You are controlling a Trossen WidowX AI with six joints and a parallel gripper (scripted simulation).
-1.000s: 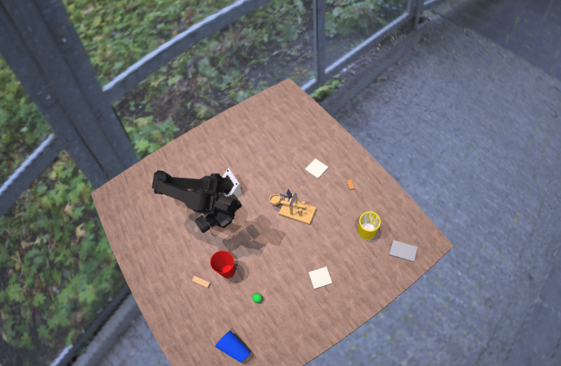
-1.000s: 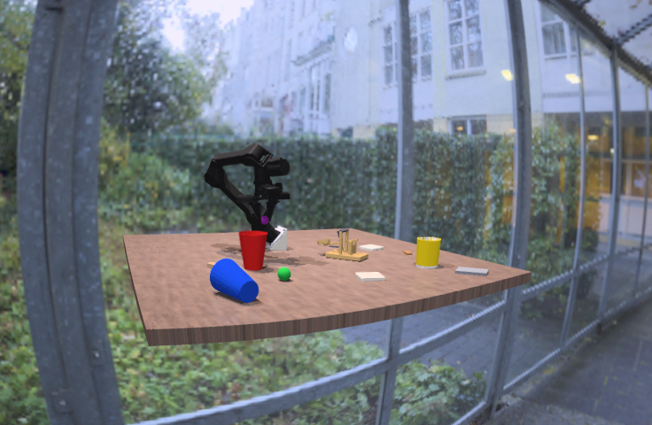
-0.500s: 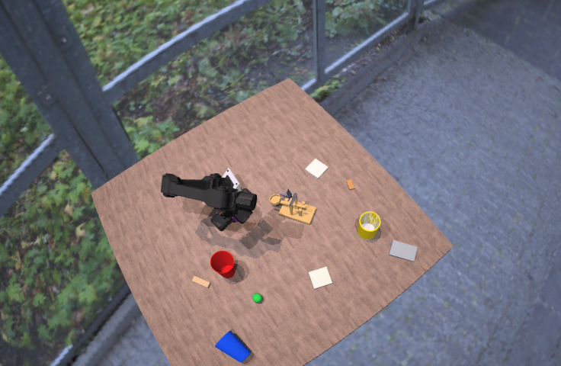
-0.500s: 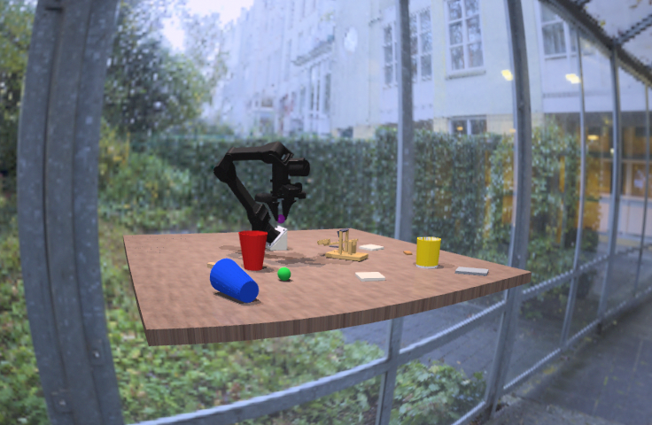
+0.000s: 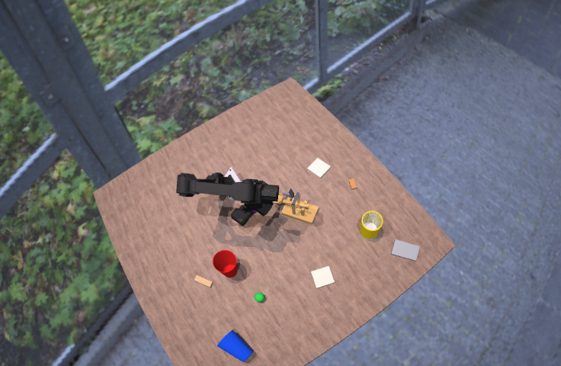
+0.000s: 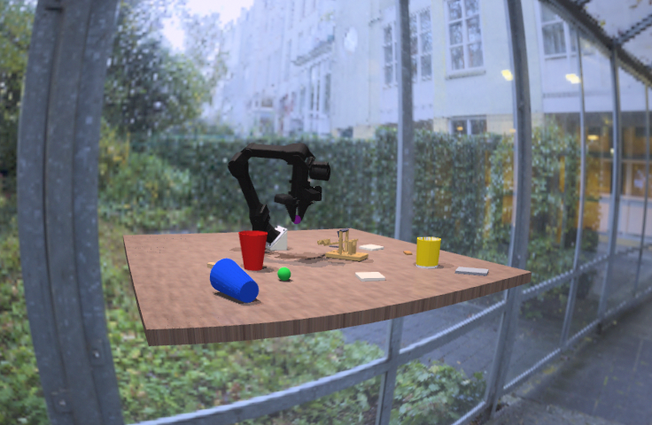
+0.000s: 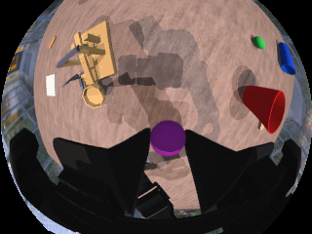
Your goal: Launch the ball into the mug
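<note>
The wooden catapult lies 170 mm to the left of my gripper tip and 90 mm below it. The rest, counted from my gripper tip: red cup: 200 mm to the right, 120 mm ahead, 110 mm below; green ball: 290 mm ahead, 160 mm to the right, 120 mm below; purple ball: 10 mm above.
</note>
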